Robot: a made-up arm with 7 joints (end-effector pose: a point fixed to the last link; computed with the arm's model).
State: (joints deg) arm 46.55 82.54 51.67 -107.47 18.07 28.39 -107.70
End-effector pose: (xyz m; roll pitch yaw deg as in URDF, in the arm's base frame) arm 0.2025 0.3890 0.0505 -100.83 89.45 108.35
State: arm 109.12 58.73 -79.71 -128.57 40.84 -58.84 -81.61
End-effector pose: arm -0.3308 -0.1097 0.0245 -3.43 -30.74 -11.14
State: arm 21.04 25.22 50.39 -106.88 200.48 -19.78 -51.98
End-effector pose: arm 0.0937 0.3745 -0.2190 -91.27 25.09 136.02
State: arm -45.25 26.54 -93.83 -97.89 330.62 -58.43 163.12
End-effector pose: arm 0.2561 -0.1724 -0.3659 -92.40 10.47 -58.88
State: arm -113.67 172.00 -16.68 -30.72 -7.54 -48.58 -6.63
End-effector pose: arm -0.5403 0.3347 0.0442 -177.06 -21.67 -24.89
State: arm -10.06 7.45 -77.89 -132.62 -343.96 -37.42 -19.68
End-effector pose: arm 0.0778 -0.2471 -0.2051 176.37 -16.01 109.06
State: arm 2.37 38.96 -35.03 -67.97 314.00 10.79 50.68
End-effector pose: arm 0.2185 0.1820 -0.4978 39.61 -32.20 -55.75
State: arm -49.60 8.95 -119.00 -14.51 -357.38 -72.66 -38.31
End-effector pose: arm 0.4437 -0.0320 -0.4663 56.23 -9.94 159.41
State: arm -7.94 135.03 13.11 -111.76 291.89 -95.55 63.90
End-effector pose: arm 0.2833 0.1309 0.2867 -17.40 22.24 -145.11
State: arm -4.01 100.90 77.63 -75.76 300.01 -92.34 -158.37
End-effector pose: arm 0.0504 0.3899 0.3876 -73.70 -60.37 46.31
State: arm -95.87 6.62 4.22 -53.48 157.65 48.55 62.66
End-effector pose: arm 0.5125 -0.2069 0.2477 -148.82 16.21 -57.21
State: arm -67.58 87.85 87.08 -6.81 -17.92 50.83 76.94
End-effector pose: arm 0.1912 0.5990 0.1364 -62.36 29.63 144.87
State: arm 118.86 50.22 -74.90 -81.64 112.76 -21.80 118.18
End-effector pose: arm -0.5004 -0.1095 0.1525 -10.90 -68.46 -140.49
